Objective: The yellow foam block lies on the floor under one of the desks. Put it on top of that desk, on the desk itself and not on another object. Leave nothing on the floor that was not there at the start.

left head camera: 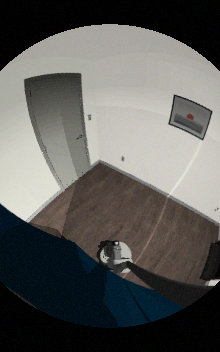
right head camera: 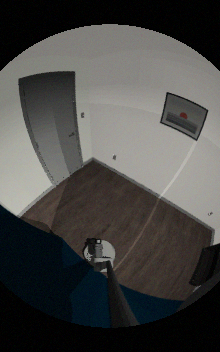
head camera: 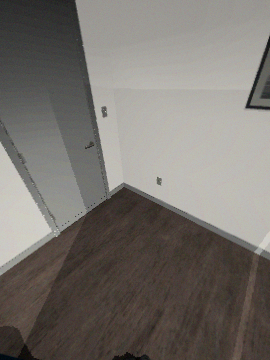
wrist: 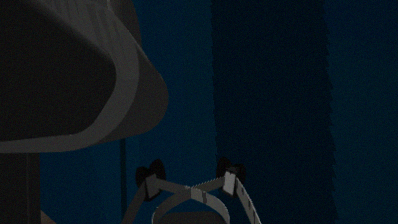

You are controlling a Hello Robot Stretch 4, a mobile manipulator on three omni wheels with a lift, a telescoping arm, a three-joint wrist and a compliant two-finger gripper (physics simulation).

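Places are measured from the robot's base along level axes (x ahead, y left, z up), in metres.
Pixels of known places: gripper, fingertip midpoint: [left head camera: 109, 266] [right head camera: 91, 264] [wrist: 191, 170].
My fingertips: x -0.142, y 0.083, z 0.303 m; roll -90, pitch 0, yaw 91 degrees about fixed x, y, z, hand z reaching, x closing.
Observation:
Behind a point stands the place of what it marks.
The yellow foam block and the desks do not show in these views. My gripper [wrist: 191, 170] @[x -0.142, y 0.083, z 0.303 m] is open, low in the wrist view, with its two dark fingertips apart and no object between them. A large dark blue surface [wrist: 280, 100] @[x -0.166, y 0.204, z 0.385 m] fills the background behind the fingers. How far the fingertips are from it I cannot tell.
The blue surface also spans the lower part of the left [left head camera: 50, 280] @[x -0.080, y 0.309, z 1.140 m] and right [right head camera: 40, 280] @[x -0.145, y 0.230, z 1.078 m] head views, close to my base. A grey door [head camera: 55, 100] @[x 1.562, y 0.715, z 1.380 m] and a framed picture [left head camera: 190, 120] @[x 1.069, y -0.990, z 1.477 m] are beyond the wood floor [head camera: 130, 260] @[x 0.875, y 0.117, z -0.028 m]. A black unit [left head camera: 212, 262] [right head camera: 204, 265] @[x -0.893, y -1.940, z 0.073 m] stands at the right edge.

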